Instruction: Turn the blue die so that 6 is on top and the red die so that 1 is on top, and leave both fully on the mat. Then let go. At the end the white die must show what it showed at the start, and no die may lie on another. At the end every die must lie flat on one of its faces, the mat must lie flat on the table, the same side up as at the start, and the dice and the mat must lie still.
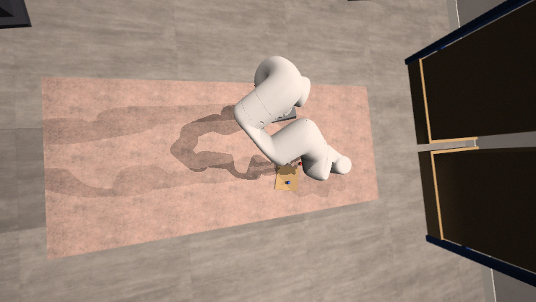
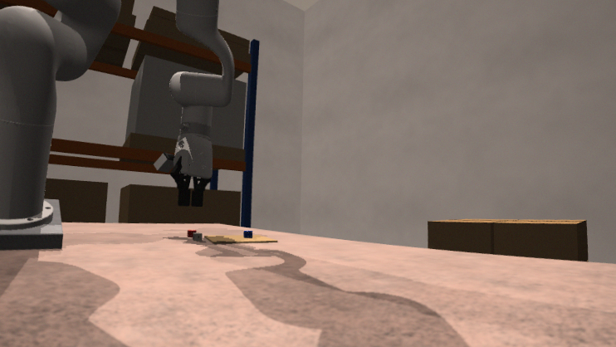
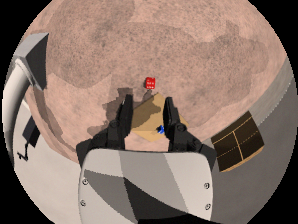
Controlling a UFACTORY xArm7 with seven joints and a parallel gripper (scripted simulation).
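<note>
Now: hand 1 cm to the left of the red die and 9 cm above it. The rest, counted from my hand: tan mat: 6 cm ahead, 11 cm to the right, 9 cm below; then blue die: 9 cm ahead, 12 cm to the right, 8 cm below; then white die: 2 cm behind, 8 cm to the right, 9 cm below.
</note>
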